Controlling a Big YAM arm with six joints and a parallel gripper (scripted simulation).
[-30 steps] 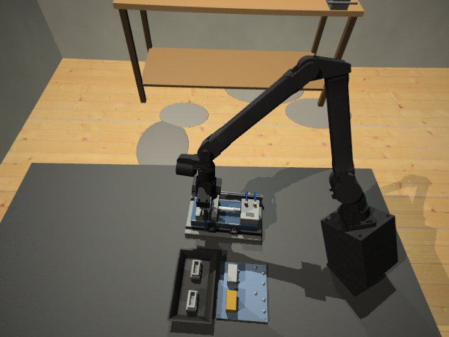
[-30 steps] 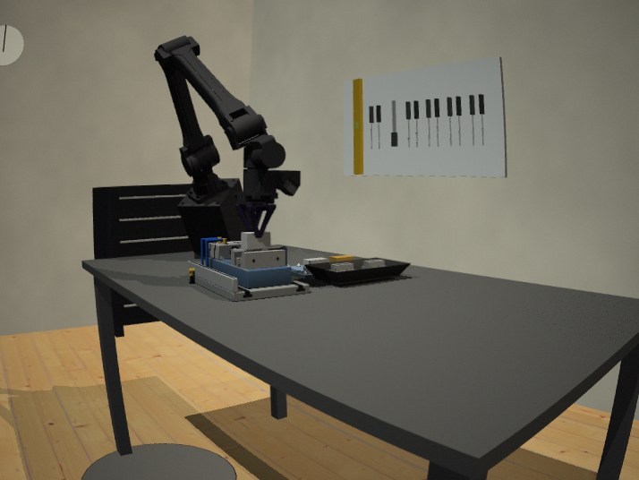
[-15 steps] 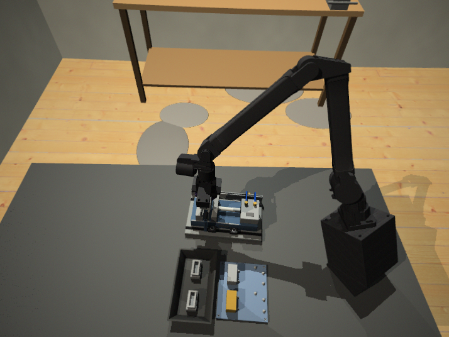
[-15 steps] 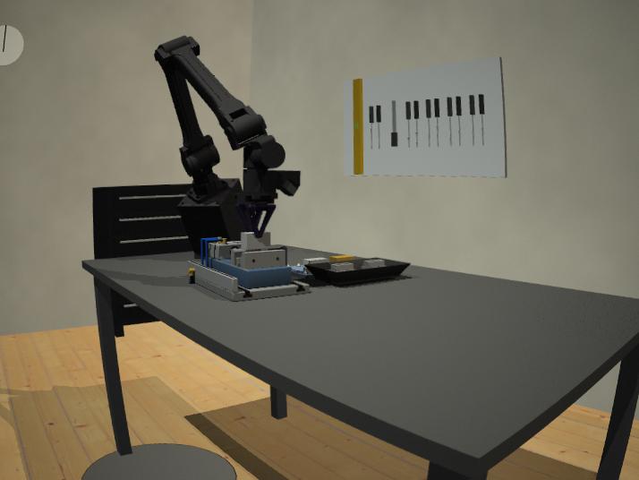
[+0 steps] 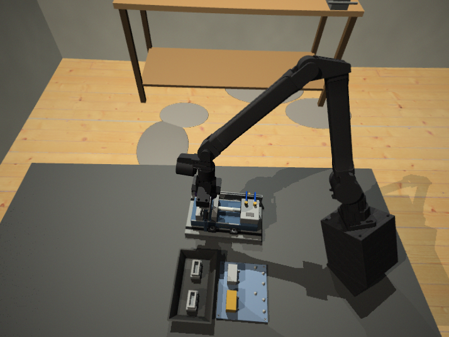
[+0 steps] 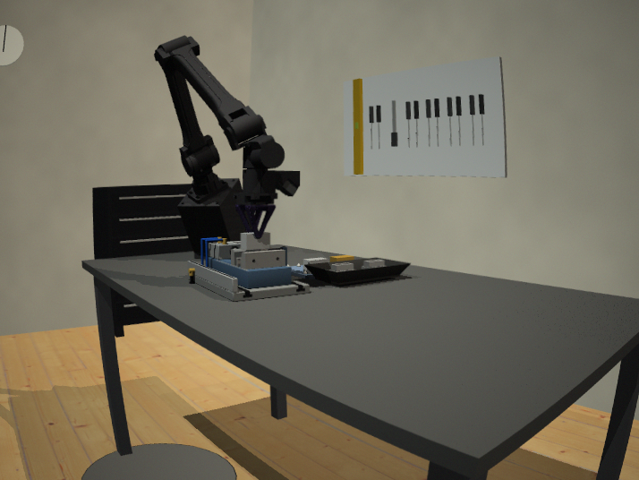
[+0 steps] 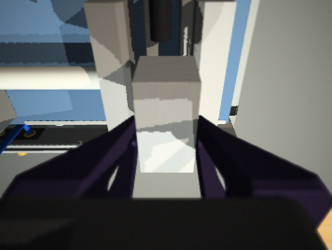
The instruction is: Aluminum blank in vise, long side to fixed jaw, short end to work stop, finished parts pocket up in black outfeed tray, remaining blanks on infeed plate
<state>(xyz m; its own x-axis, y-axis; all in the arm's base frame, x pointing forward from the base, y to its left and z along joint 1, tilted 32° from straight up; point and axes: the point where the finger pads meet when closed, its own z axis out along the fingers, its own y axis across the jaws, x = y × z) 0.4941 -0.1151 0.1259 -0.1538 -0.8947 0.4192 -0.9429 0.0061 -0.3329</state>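
My gripper is now 3 cm short of the fixed jaw and 6 cm above it. Round my hand: moving jaw 3 cm behind, 1 cm to the left, 6 cm below; gray aluminum blank 2 cm below; work stop rod 1 cm ahead, 5 cm to the left, 4 cm below.
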